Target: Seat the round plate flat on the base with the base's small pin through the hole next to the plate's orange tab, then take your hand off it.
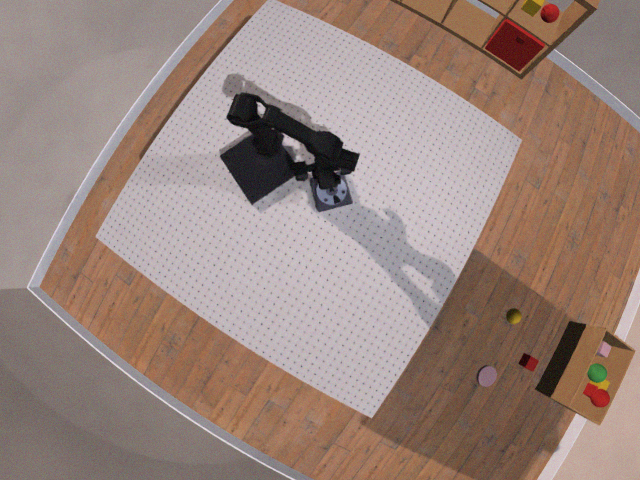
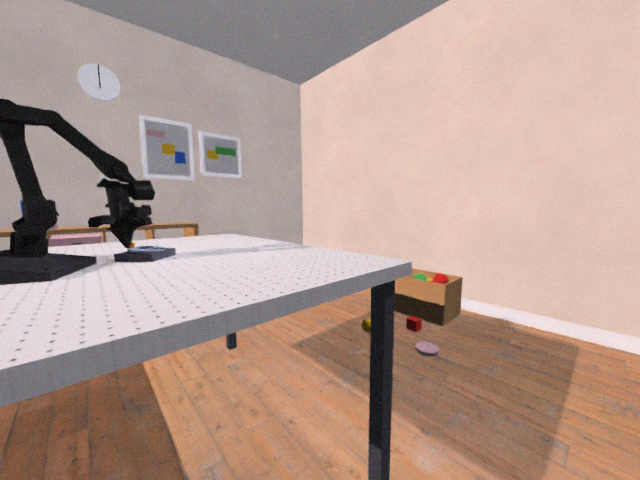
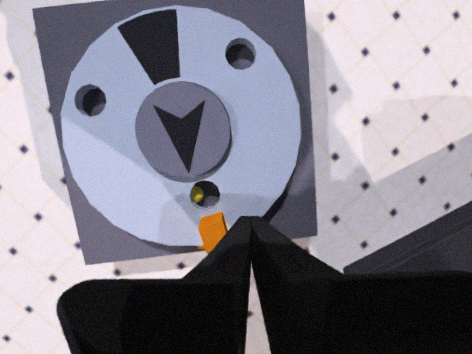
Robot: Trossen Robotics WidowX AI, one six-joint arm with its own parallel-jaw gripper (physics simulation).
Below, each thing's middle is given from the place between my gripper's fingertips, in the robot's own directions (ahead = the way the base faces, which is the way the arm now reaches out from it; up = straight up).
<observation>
My hand is 5 cm short of the round pale blue plate [image 3: 137, 55] and 1 cm to the left of it. From my hand the other things lie so: hub [image 3: 182, 129] (5 cm ahead, 1 cm to the right, 1 cm below); dark square base [image 3: 63, 39] (5 cm ahead, 3 cm below, 1 cm to the right).
</observation>
